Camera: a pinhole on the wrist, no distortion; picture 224 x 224 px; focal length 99.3 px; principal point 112.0 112.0 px. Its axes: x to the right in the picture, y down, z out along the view. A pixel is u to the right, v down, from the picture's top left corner.
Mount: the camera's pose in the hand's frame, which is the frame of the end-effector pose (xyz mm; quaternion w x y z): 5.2 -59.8 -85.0 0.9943 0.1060 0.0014 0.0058
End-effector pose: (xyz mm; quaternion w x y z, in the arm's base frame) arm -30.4 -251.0 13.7 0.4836 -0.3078 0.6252 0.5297
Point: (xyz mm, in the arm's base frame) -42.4 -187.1 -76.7
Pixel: 184.0 175.6
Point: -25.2 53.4 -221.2
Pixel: 182.0 145.6
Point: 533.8 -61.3 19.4
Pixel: 75.1 52.9
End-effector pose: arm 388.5 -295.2 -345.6 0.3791 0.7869 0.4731 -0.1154
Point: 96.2 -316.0 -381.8
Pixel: outside the picture
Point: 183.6 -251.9 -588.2
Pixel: 130.7 27.6
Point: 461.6 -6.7 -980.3
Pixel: outside the picture
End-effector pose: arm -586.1 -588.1 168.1 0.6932 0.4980 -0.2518 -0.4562
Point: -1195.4 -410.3 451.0
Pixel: 29.0 153.1
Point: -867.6 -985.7 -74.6
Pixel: 163.6 65.1
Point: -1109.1 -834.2 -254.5
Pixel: 113.8 34.4
